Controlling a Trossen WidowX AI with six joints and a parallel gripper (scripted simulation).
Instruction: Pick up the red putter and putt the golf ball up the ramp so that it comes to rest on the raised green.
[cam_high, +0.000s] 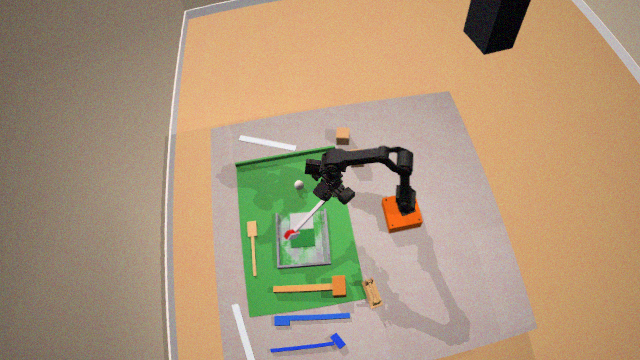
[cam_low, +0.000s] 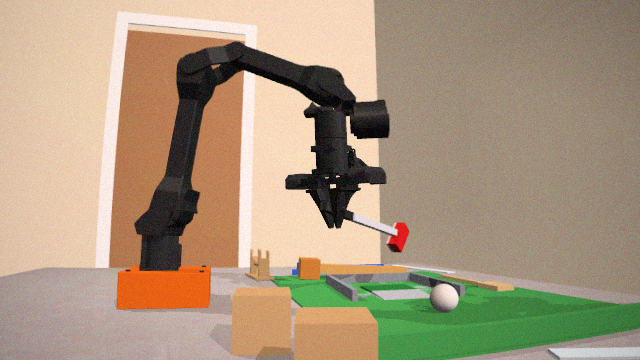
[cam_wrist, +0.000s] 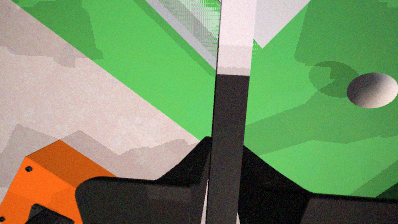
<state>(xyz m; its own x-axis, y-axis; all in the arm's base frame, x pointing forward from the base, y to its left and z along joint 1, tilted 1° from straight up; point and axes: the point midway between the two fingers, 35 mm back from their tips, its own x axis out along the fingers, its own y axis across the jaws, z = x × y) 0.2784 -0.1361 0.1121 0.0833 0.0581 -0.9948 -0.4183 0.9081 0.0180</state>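
Now: the red putter 11 cm ahead of my gripper tip, 5 cm to the left of it and 1 cm above it. From my gripper tip the other things lie so: white golf ball 15 cm to the right, 11 cm below, 10 cm ahead; wooden stand 41 cm to the left, 9 cm below, 1 cm behind.
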